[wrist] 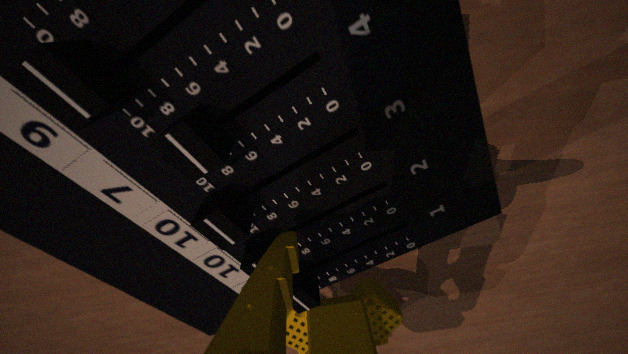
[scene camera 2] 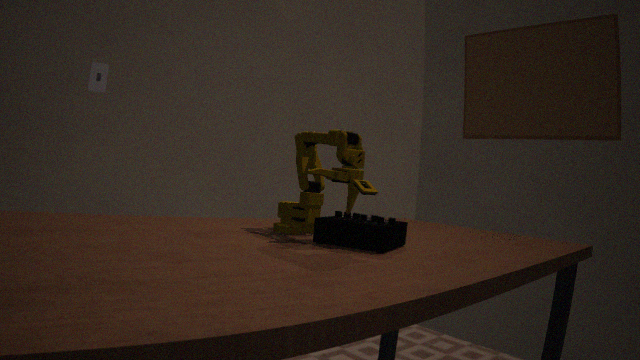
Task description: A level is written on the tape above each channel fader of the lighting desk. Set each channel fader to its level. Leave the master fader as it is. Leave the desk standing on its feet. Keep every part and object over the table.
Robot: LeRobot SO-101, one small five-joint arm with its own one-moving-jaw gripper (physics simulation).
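Places are measured from the arm's base along level axes (x ahead, y left, z up), in millimetres.
Pixels of known places: hand, tool point: point(wrist: 297, 245) point(scene camera 2: 346, 212); arm's base, link origin: point(wrist: 334, 299) point(scene camera 2: 300, 232).
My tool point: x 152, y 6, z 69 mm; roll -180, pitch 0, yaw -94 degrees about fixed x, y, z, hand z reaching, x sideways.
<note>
For each thing: its top centre in the pictures, then the offset to it from my tool point. Level surfaces: height alone.
- black lighting desk, top centre: point(wrist: 179, 171) point(scene camera 2: 363, 214) dy +22, dx +30, dz -1 mm
- Channel 1's cap, top centre: point(wrist: 300, 302) dy +5, dx -32, dz -1 mm
- channel 2's cap, top centre: point(wrist: 264, 272) dy +13, dx -11, dz -1 mm
- Channel 3's cap, top centre: point(wrist: 220, 231) dy +20, dx +9, dz -1 mm
- channel 5's cap, top centre: point(wrist: 59, 91) dy +36, dx +51, dz -1 mm
- channel 4's cap, top centre: point(wrist: 188, 153) dy +18, dx +34, dz -1 mm
- wooden table, surface height: dz -69 mm
The black lighting desk point(scene camera 2: 357, 235) point(wrist: 430, 65) stands flat on the table. In the wrist view its white tape point(wrist: 145, 210) reads 10, 10, 7 and a digit like 6 or 9; more tape is hidden behind the jaw. Channel 1's cap point(wrist: 306, 289) and channel 2's cap point(wrist: 257, 247) show beside the jaw tip, near the 10 end. Channel 3's cap point(wrist: 225, 202) and channel 5's cap point(wrist: 95, 62) also stand near that end; channel 4's cap point(wrist: 206, 126) stands around 8–10. My gripper point(scene camera 2: 329, 192) point(wrist: 289, 240) is fully open, its fixed jaw low over the caps. Contact cannot be told.
The yellow robot base point(scene camera 2: 295, 217) point(wrist: 340, 322) stands close beside the desk. The wooden table point(scene camera 2: 175, 285) point(wrist: 565, 260) carries both, with its edge at the front and right in the scene view. Arm shadows fall beside the desk. The room is dim.
</note>
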